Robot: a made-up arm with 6 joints.
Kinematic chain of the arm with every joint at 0, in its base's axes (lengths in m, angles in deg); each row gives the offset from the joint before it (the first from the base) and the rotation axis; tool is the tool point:
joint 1: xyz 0 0 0.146 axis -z
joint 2: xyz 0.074 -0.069 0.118 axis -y
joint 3: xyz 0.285 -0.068 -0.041 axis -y
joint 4: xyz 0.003 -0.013 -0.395 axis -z
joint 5: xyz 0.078 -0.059 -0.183 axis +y
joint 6: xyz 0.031 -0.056 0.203 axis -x
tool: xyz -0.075 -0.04 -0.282
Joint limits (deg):
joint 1: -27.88..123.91
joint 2: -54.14..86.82
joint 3: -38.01..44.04
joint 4: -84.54..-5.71
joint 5: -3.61..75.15
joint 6: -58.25..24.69
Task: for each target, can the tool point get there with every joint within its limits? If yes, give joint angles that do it. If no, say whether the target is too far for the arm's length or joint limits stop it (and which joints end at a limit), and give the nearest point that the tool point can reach.
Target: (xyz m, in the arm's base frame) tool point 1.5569 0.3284 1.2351
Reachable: no: too far | nearest point 0.8851 0.1701 0.7896 | short by 0.821 m
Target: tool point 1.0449 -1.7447 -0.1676
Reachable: no: too far | nearest point 0.5304 -0.8857 0.0533 | short by 1.025 m
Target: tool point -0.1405 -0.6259 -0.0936
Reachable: yes | joints 90.70 36.49 -5.72 -30.89 49.24 -34.92
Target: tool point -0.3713 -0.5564 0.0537
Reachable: yes | joints 107.46 69.71 -30.79 -38.65 22.15 -20.28
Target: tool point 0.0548 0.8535 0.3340
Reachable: no: joint limits stop it (at a limit: joint 1, joint 2, joint 3, joint 4) | nearest point -0.0231 0.5362 -0.0013 | short by 0.468 m
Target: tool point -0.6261 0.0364 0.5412
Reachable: no: joint limits stop it (at a limit: joint 1, joint 2, joint 4, joint 5, joint 6) | nearest point -0.7228 -0.3320 0.5315 | short by 0.381 m
